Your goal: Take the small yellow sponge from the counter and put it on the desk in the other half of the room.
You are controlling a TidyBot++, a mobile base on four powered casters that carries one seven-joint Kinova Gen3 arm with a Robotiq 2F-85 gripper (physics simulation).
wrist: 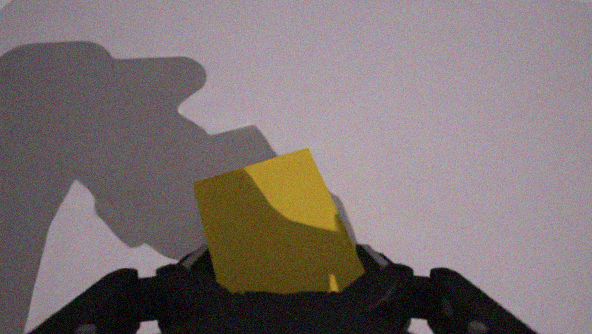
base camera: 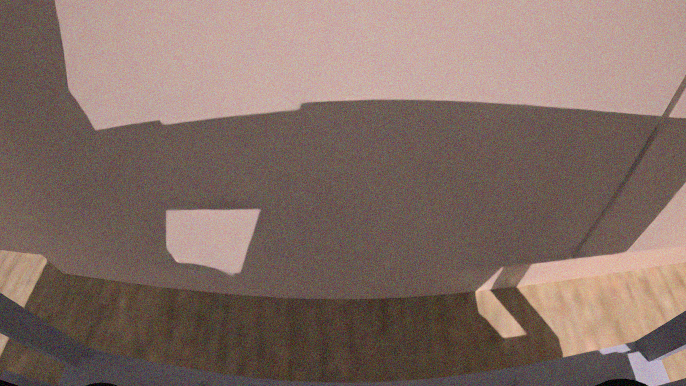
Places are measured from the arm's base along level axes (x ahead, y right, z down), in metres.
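Where they show: gripper, fingertip midpoint: (wrist: 286, 260).
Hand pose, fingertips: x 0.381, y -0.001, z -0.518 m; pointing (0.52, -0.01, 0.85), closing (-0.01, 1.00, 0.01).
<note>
After its pixels a point has its place.
The yellow sponge (wrist: 280, 225) @(y -0.003, x 0.388, z -0.564 m) lies on the pale counter (wrist: 450, 125) @(y 0.146, x 0.493, z -0.513 m) in the wrist view, turned slightly askew. Part of its top is in shadow, and its near end is hidden by the gripper's dark body. My gripper (wrist: 286, 260) @(y -0.001, x 0.381, z -0.518 m) is open at the near part of the sponge, with one finger on each side of it. The fingertips are partly hidden beside the sponge, so I cannot tell whether they touch it. The desk does not show in either view.
In the base camera view, a pale upright surface (base camera: 375, 50) @(y 0.009, x 0.214, z 0.095 m) stands close in front of the base, mostly in shadow. Wood floor (base camera: 600, 305) @(y 0.298, x 0.228, z 0.397 m) runs along its foot. Dark parts of the base show at the bottom edge. The arm's shadow falls across the counter at left in the wrist view.
</note>
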